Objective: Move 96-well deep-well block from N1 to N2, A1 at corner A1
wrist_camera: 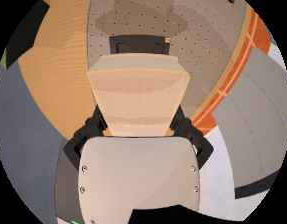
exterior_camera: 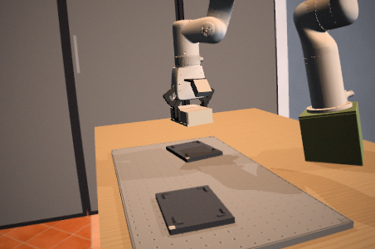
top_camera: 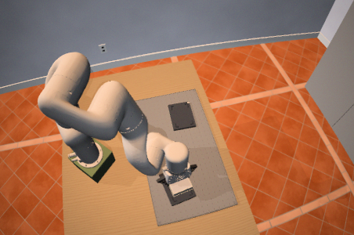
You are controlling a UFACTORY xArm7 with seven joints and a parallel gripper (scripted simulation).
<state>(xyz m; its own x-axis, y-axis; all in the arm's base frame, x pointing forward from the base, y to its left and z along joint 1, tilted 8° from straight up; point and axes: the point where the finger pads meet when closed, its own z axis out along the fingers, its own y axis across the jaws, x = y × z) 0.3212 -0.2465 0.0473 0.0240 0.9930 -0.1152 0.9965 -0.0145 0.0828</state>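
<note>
Right now the dark plate nest N2 is 11 cm below my hand. Also, from my hand: white A1 mark: 6 cm ahead, 8 cm to the left, 11 cm below; then dark plate nest N1: 18 cm ahead, 34 cm to the left, 11 cm below; then cream deep-well block: right at my hand.
</note>
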